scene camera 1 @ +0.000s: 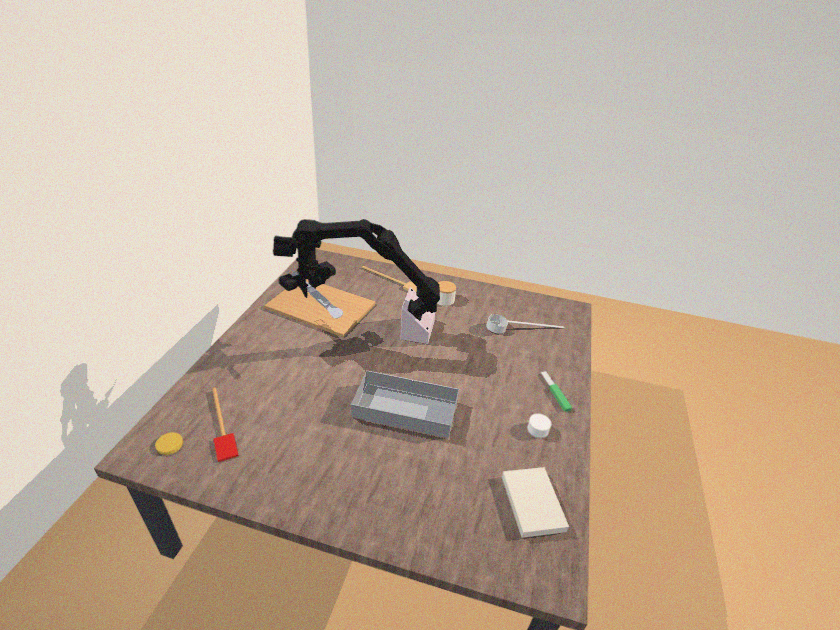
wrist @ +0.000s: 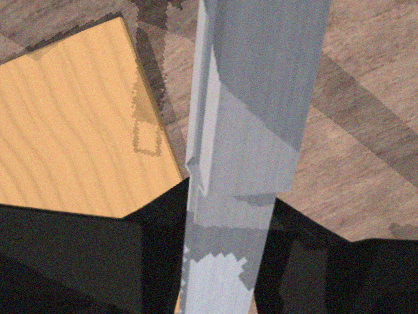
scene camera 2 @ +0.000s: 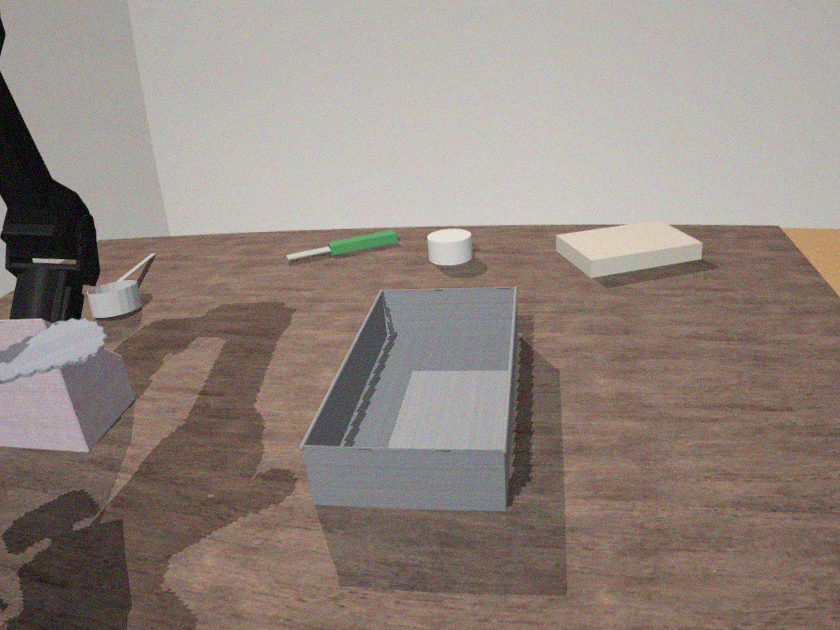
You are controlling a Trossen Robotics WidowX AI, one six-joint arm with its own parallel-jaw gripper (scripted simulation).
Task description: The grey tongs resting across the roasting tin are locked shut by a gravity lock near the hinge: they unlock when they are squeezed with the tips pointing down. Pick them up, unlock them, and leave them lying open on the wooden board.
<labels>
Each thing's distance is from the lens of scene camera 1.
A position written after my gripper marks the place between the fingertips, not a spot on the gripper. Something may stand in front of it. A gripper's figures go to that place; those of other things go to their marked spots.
my gripper (scene camera 1: 308,296): 1.76 m
cream block (scene camera 1: 536,509): 1.41 m
red spatula (scene camera 1: 225,445): 1.55 m
wooden board (scene camera 1: 293,304): 2.01 m
The marked spots on the wooden board and the red spatula are 0.68 m apart.
</labels>
